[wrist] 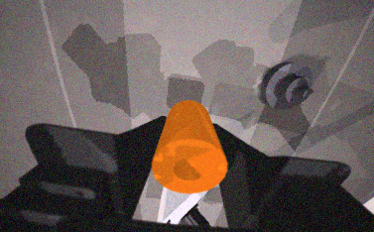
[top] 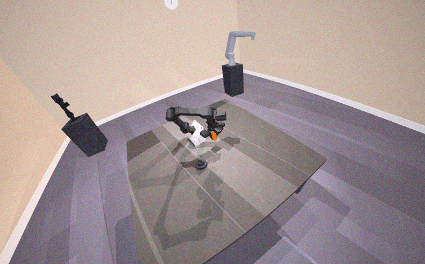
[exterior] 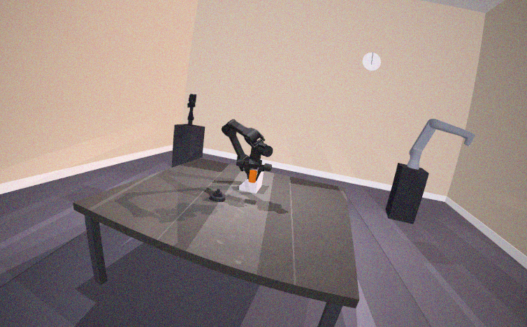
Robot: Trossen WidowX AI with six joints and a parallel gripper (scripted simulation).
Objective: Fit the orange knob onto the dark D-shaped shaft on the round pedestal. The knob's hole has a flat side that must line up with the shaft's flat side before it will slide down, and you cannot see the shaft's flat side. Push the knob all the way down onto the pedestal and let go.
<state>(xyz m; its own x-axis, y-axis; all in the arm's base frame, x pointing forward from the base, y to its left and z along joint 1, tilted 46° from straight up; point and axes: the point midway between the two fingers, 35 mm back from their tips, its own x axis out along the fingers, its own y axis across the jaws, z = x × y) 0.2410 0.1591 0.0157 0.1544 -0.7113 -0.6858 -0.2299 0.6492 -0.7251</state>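
Now: the round pedestal 8 cm ahead of my gripper tip, 16 cm to the right of it and 10 cm below it. The rest, counted from my gripper tip: orange knob (2 cm above).
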